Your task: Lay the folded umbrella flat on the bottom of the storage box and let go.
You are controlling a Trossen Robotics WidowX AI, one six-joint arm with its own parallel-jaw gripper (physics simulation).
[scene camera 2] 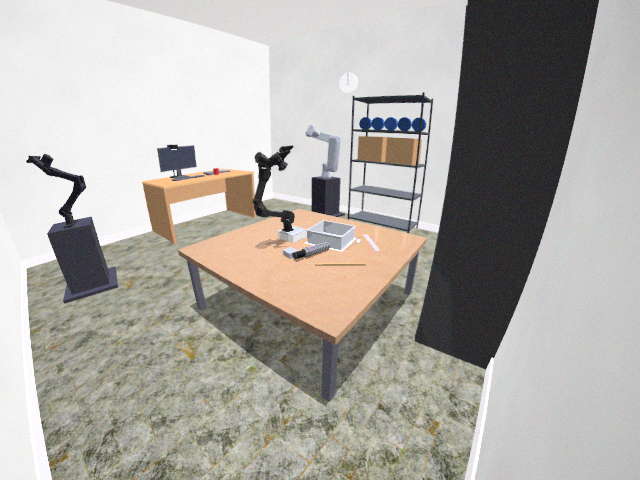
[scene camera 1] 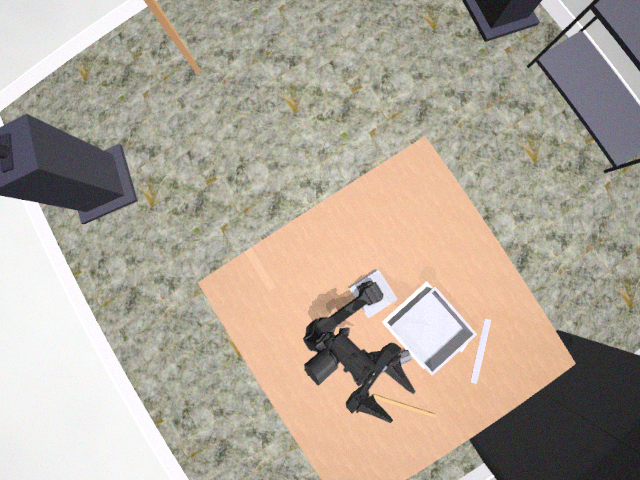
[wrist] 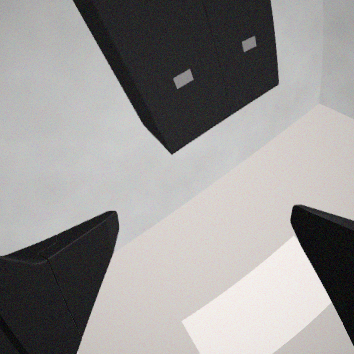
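Pixels of known places: gripper, fingertip midpoint: (scene camera 2: 291,148) (scene camera 1: 403,407) (wrist: 206,217); arm's base at its link origin: (scene camera 2: 287,230) (scene camera 1: 366,290).
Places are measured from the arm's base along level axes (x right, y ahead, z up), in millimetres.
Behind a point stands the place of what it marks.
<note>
The storage box (scene camera 1: 450,351) {x -243, y 373, z 17 mm} (scene camera 2: 324,239) {x -86, y 303, z -3 mm} is a light grey open tray with a white rim, standing on the table beside the arm's base; its flat bottom shows bare in scene camera 1. The folded umbrella (scene camera 1: 405,356) {x -57, y 333, z -10 mm} (scene camera 2: 315,250) {x 49, y 368, z -21 mm}, a grey ribbed roll with a black handle, lies flat on the table beside the box's near side. In scene camera 1 the arm hides most of it. My gripper (scene camera 1: 402,406) {x 67, y 163, z 587 mm} (scene camera 2: 291,149) {x 67, y 163, z 587 mm} (wrist: 206,217) {x 67, y 163, z 587 mm} is open and empty, raised high above the table. The umbrella does not show in the wrist view.
A small light grey block (scene camera 2: 290,252) {x 187, y 292, z -21 mm} lies by the umbrella's handle. A thin yellow-brown stick (scene camera 1: 408,406) {x 7, y 568, z -47 mm} (scene camera 2: 340,265) {x 28, y 566, z -55 mm} lies in front, on the wooden table (scene camera 1: 351,227) {x -48, y -288, z -57 mm} (scene camera 2: 268,273) {x 397, y 373, z -57 mm}. A white strip (scene camera 1: 480,351) {x -395, y 462, z -55 mm} (scene camera 2: 371,242) {x -393, y 469, z -55 mm} lies beyond the box. A black cabinet (scene camera 2: 496,180) (wrist: 200,60) stands past the table.
</note>
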